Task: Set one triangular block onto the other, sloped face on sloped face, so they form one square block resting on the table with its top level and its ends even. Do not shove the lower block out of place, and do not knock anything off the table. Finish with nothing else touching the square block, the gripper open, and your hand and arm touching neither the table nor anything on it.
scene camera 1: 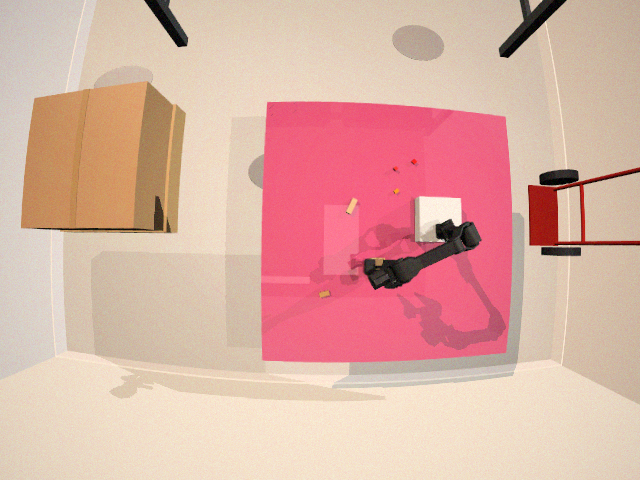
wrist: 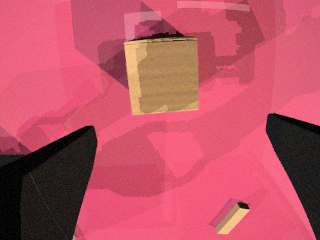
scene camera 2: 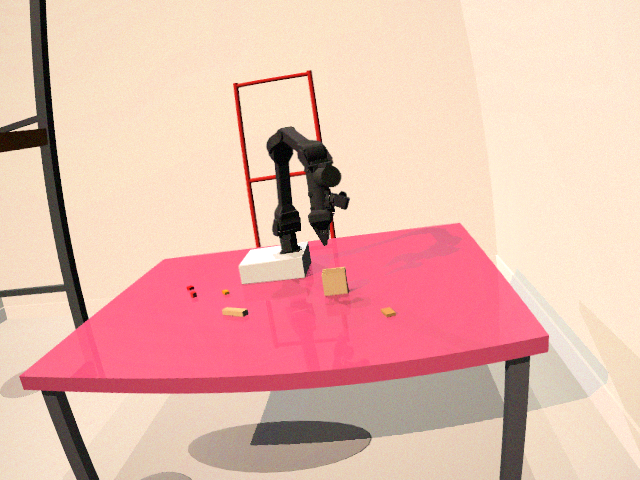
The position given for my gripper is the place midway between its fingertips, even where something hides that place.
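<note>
My gripper (scene camera 2: 326,242), visible also in the wrist view (wrist: 184,128), is open and holds nothing. A triangular block (wrist: 162,77) is present too.
</note>
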